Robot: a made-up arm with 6 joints.
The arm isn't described. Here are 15 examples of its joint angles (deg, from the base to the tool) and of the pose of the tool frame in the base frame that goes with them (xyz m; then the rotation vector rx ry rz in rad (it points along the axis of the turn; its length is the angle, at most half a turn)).
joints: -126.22 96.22 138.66 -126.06 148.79 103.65
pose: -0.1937 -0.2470 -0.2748 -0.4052 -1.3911 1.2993
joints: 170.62 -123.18 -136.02 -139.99 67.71 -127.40
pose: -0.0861 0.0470 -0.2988 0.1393 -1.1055 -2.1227
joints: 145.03 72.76 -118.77 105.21 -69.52 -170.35
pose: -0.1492 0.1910 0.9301 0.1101 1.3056 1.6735
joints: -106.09 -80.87 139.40 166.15 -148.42 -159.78
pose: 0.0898 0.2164 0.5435 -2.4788 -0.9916 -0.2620
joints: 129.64 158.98 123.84 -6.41 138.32 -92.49
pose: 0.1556 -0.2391 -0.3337 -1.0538 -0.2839 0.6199
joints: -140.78 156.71 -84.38 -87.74 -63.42 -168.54
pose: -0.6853 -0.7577 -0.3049 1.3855 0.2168 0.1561
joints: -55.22 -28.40 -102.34 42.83 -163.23 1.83
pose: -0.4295 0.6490 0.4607 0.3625 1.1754 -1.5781
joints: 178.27 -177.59 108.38 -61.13 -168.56 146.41
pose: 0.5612 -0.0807 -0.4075 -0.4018 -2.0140 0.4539
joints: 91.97 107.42 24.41 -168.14 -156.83 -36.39
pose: -0.0909 1.1257 -0.4743 0.6210 1.4206 -2.0351
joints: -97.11 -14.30 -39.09 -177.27 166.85 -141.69
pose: 0.1220 0.6500 1.2329 2.2933 0.9974 -0.4800
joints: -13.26 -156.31 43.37 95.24 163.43 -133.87
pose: -0.7896 0.2657 -0.7558 1.2754 0.7373 1.9131
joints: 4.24 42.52 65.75 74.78 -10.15 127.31
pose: 1.2854 0.1161 0.4924 -2.3358 0.5192 -1.8125
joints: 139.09 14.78 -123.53 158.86 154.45 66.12
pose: 0.2093 -0.2627 0.6857 -1.4683 -0.8805 0.7126
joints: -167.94 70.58 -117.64 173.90 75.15 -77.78
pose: -0.1046 -0.0784 0.8302 -1.5550 1.6061 -0.7803
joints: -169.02 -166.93 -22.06 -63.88 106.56 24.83
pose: 0.1098 0.0881 -1.2277 -1.3533 -0.4885 -1.0794
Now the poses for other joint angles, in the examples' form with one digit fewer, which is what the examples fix.
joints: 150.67 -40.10 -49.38 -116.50 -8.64 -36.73
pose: 1.109 -0.691 0.778 0.795 1.268 -0.140
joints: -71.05 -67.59 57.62 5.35 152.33 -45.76
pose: -0.200 0.729 1.043 0.459 2.643 -0.767
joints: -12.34 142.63 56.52 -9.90 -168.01 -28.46
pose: 0.309 -0.020 -0.980 -0.066 0.544 -0.520
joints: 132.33 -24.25 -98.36 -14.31 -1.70 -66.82
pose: 0.640 -0.766 0.435 2.120 0.633 0.498
